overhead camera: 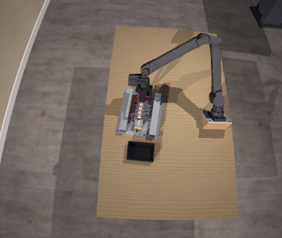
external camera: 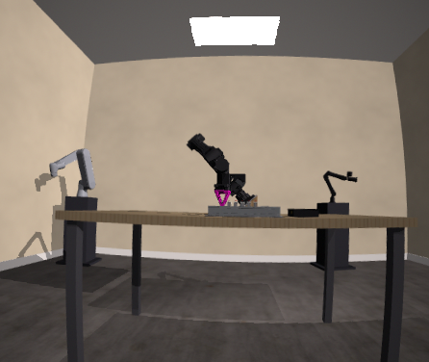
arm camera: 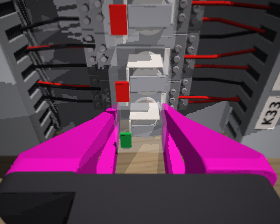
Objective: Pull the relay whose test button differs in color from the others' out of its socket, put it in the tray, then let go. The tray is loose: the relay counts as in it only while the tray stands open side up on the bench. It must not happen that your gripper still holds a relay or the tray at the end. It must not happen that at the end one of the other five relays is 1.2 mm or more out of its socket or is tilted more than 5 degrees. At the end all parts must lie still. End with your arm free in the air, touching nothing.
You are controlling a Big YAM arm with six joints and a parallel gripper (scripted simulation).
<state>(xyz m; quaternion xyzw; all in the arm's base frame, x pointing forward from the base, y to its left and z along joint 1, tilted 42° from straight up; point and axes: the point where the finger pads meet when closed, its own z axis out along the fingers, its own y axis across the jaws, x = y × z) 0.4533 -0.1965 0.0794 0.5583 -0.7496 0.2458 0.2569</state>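
Now: the relay right at my hand. The rest, counted from my hand: black tray: 37 cm to the left, 5 cm ahead, 3 cm below.
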